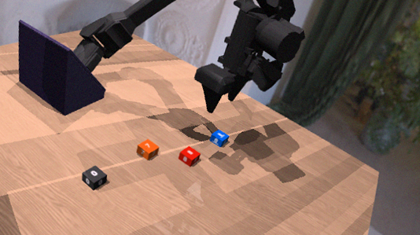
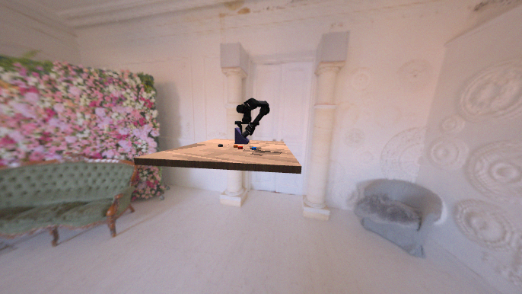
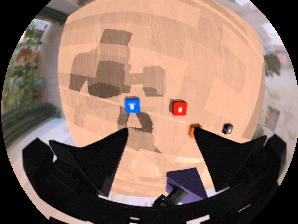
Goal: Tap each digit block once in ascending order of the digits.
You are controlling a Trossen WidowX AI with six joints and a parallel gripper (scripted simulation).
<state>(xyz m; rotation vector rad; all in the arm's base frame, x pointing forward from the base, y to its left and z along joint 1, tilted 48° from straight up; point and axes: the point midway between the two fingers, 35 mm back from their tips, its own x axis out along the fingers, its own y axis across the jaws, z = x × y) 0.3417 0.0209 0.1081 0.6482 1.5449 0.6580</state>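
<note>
The black block lies 25 cm to the right of my gripper tip, 11 cm below it and 9 cm behind it. The rest, counted from my gripper tip: blue block (11 cm below, 6 cm to the left); then orange block (11 cm to the right, 11 cm below, 8 cm behind); then red block (11 cm below, 5 cm to the right, 1 cm behind).
</note>
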